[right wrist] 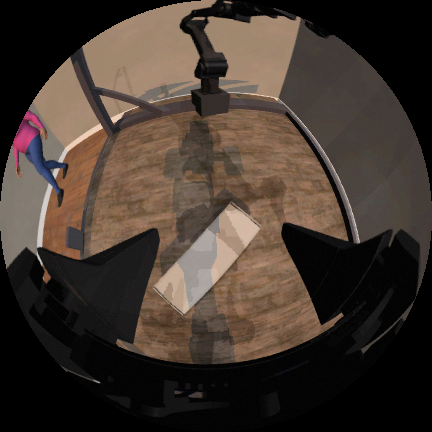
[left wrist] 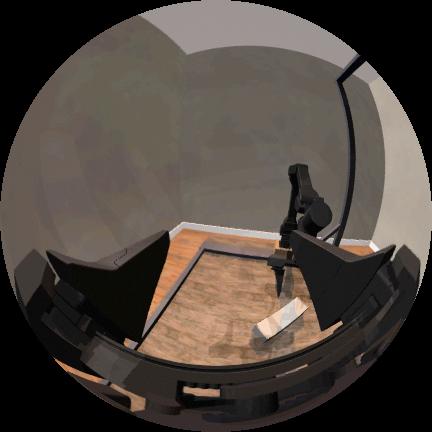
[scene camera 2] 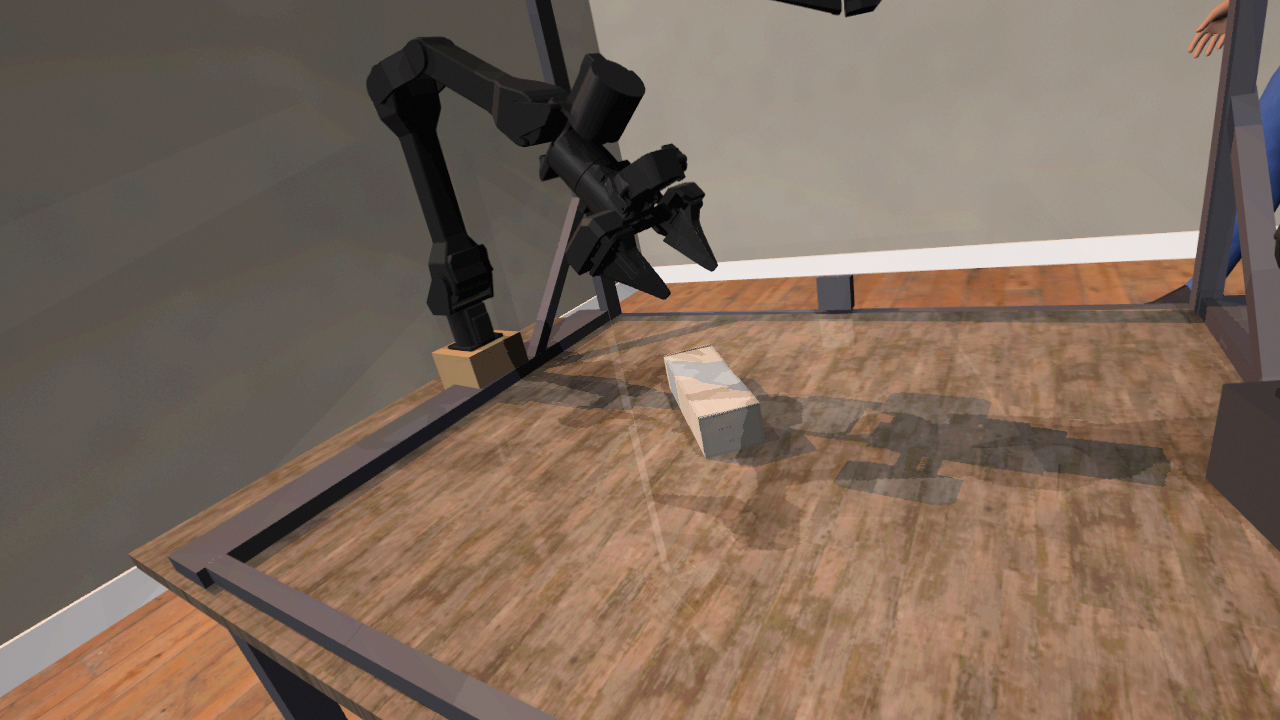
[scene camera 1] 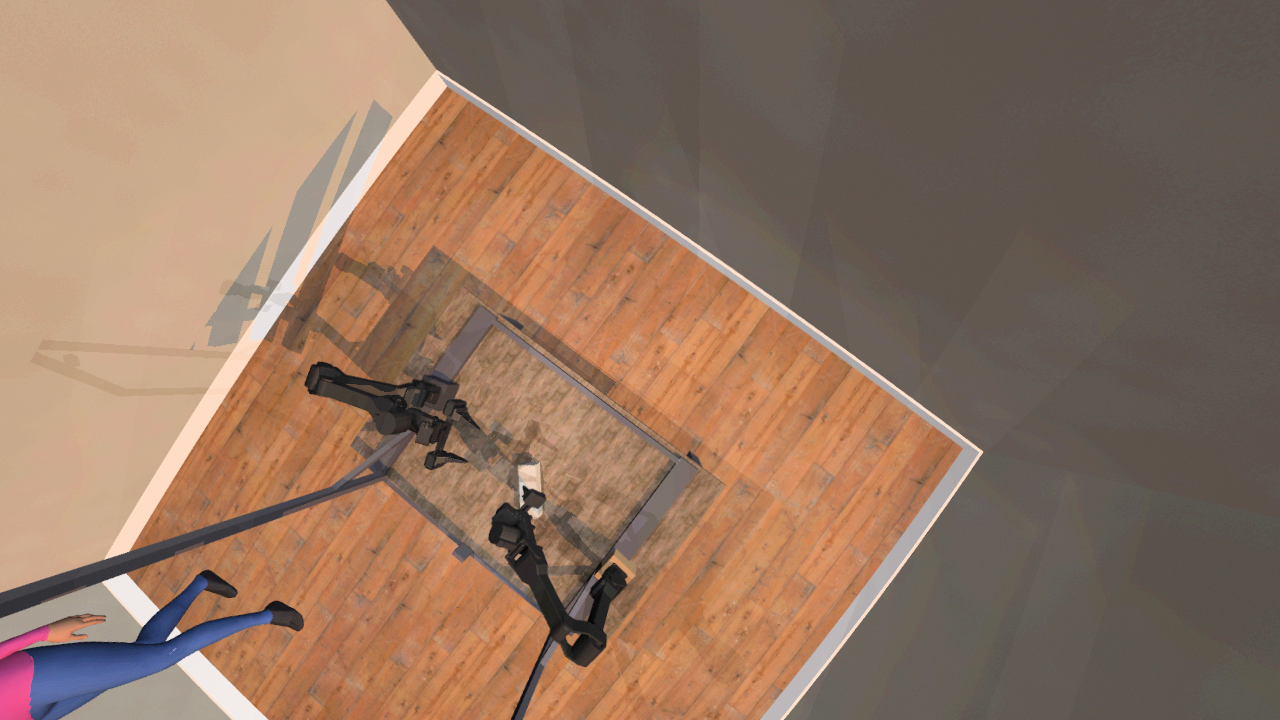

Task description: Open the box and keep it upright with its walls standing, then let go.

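Pixels of known places: left gripper, between the fingertips: [left wrist: 232,236] [scene camera 1: 473,446]; right gripper, between the fingertips: [right wrist: 222,232] [left wrist: 294,297] [scene camera 2: 692,282] [scene camera 1: 514,496]; left arm's base, origin of its link: [right wrist: 209,90] [scene camera 1: 430,393]; right arm's base, origin of its link: [left wrist: 284,244] [scene camera 2: 475,342] [scene camera 1: 614,575].
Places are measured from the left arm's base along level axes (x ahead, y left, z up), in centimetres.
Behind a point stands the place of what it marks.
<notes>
The box [scene camera 1: 529,474] {z -3.3, x 43.1, y -14.2 cm} [scene camera 2: 716,380] {z -3.3, x 43.4, y -19.0 cm} [left wrist: 281,320] {z -3.3, x 43.4, y -18.7 cm} [right wrist: 207,260] {z -3.2, x 45.1, y -20.2 cm} is a long, low, pale carton. It lies closed on the table, its broad top flat and no wall or flap raised. My right gripper [scene camera 2: 691,282] {z 8.5, x 43.9, y -18.2 cm} [right wrist: 222,232] {z 8.5, x 43.9, y -18.2 cm} is open and empty, pointing down above the box without touching it; in scene camera 1 its arm hides the box's lower end. My left gripper [scene camera 1: 473,445] {z 31.7, x 35.1, y 0.0 cm} [left wrist: 232,236] {z 31.7, x 35.1, y 0.0 cm} is open and empty, raised high above the table, up and to the left of the box in scene camera 1.
The wooden table [scene camera 1: 572,402] {z -7.9, x 47.6, y 14.3 cm} [scene camera 2: 895,608] {z -7.9, x 28.3, y 8.5 cm} has a dark metal frame rail [scene camera 2: 358,447] {z -5.9, x 90.1, y -12.3 cm} around it. Uprights and braces stand at its edge, such as the post [right wrist: 95,95] {z 12.1, x -10.1, y -36.7 cm}. A person [scene camera 1: 98,671] [right wrist: 37,150] is beyond the table. Arm shadows cross the box and table top.
</notes>
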